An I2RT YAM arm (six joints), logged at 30 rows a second.
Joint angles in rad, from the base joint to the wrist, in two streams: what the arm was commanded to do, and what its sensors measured. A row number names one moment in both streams.
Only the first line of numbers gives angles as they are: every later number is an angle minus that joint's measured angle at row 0.
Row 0, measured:
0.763 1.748 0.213 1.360 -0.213 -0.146
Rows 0 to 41, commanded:
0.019 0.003 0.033 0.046 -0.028 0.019
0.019 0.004 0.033 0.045 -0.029 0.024
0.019 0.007 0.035 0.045 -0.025 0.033
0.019 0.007 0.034 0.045 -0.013 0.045
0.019 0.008 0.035 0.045 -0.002 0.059
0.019 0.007 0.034 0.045 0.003 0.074
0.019 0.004 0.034 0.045 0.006 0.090
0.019 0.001 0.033 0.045 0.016 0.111
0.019 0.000 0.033 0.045 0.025 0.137
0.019 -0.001 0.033 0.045 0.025 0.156
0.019 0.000 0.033 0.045 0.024 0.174
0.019 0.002 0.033 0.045 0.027 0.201
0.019 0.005 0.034 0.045 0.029 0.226
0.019 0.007 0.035 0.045 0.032 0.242
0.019 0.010 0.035 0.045 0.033 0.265
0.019 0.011 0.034 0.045 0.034 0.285
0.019 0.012 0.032 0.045 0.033 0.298
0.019 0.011 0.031 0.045 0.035 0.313
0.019 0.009 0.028 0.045 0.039 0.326
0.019 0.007 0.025 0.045 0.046 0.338
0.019 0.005 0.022 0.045 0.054 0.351
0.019 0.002 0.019 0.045 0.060 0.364
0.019 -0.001 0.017 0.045 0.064 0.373
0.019 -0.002 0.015 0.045 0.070 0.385
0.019 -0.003 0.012 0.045 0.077 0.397
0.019 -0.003 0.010 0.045 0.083 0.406
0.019 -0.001 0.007 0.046 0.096 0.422
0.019 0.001 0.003 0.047 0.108 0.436
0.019 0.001 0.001 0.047 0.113 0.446
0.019 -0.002 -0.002 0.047 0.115 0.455
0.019 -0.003 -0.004 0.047 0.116 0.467
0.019 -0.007 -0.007 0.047 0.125 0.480
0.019 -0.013 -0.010 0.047 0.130 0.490
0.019 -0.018 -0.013 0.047 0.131 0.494
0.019 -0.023 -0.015 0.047 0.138 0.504
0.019 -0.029 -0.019 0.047 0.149 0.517
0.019 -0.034 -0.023 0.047 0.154 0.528
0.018 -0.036 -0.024 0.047 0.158 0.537
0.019 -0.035 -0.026 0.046 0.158 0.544
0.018 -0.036 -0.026 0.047 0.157 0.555
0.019 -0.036 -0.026 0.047 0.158 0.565
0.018 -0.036 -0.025 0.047 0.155 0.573
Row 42, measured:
0.022 -0.020 -0.039 0.004 0.101 0.527
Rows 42 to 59, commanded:
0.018 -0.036 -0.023 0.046 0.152 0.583
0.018 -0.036 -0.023 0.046 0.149 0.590
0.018 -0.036 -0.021 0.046 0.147 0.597
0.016 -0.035 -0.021 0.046 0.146 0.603
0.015 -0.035 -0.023 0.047 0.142 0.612
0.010 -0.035 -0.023 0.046 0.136 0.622
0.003 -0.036 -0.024 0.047 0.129 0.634
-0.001 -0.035 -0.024 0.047 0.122 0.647
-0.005 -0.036 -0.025 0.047 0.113 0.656
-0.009 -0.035 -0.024 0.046 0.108 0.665
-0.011 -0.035 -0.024 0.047 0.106 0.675
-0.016 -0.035 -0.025 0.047 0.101 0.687
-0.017 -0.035 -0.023 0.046 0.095 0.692
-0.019 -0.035 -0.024 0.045 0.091 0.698
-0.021 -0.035 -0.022 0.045 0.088 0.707
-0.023 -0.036 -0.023 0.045 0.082 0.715
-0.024 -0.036 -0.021 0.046 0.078 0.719
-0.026 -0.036 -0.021 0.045 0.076 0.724
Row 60, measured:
-0.012 -0.021 -0.039 0.004 0.058 0.690
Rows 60 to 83, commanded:
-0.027 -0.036 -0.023 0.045 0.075 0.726
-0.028 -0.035 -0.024 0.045 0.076 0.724
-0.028 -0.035 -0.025 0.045 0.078 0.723
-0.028 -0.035 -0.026 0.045 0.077 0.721
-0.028 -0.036 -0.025 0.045 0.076 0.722
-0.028 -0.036 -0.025 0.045 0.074 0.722
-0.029 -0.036 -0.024 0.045 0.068 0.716
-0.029 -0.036 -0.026 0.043 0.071 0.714
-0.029 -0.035 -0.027 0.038 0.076 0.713
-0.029 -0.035 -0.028 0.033 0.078 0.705
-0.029 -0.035 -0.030 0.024 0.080 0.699
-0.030 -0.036 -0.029 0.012 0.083 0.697
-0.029 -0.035 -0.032 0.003 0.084 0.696
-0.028 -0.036 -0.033 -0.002 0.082 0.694
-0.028 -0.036 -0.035 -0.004 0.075 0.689
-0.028 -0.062 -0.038 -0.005 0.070 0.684
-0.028 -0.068 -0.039 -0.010 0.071 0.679
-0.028 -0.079 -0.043 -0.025 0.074 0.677
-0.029 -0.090 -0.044 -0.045 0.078 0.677
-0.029 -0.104 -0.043 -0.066 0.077 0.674
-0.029 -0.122 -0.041 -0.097 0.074 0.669
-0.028 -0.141 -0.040 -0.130 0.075 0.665
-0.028 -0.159 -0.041 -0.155 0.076 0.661
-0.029 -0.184 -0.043 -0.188 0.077 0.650
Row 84, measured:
-0.026 -0.123 -0.050 -0.133 0.070 0.682
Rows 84 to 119, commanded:
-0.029 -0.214 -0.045 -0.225 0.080 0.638
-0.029 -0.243 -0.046 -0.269 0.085 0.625
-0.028 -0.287 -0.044 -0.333 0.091 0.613
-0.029 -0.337 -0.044 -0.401 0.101 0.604
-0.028 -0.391 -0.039 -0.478 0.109 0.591
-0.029 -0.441 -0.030 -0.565 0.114 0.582
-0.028 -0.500 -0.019 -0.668 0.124 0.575
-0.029 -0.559 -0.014 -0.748 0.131 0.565
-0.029 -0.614 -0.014 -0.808 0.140 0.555
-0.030 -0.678 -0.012 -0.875 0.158 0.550
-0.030 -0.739 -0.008 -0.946 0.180 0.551
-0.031 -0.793 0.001 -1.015 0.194 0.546
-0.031 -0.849 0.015 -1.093 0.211 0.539
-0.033 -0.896 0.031 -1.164 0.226 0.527
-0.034 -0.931 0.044 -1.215 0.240 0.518
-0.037 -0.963 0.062 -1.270 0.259 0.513
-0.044 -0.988 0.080 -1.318 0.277 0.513
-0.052 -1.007 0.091 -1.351 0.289 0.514
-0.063 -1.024 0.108 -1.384 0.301 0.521
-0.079 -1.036 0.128 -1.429 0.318 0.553
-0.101 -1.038 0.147 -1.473 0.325 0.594
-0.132 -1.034 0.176 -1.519 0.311 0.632
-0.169 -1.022 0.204 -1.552 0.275 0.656
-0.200 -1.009 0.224 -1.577 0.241 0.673
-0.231 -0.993 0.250 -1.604 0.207 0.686
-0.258 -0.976 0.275 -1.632 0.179 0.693
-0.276 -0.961 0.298 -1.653 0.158 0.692
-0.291 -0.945 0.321 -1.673 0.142 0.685
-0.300 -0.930 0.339 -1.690 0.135 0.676
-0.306 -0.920 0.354 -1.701 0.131 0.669
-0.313 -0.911 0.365 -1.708 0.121 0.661
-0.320 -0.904 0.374 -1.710 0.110 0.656
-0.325 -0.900 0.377 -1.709 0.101 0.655
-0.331 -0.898 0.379 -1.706 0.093 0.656
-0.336 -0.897 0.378 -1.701 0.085 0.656
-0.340 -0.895 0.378 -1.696 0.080 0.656
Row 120, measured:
-0.327 -0.898 0.359 -1.649 0.128 0.657
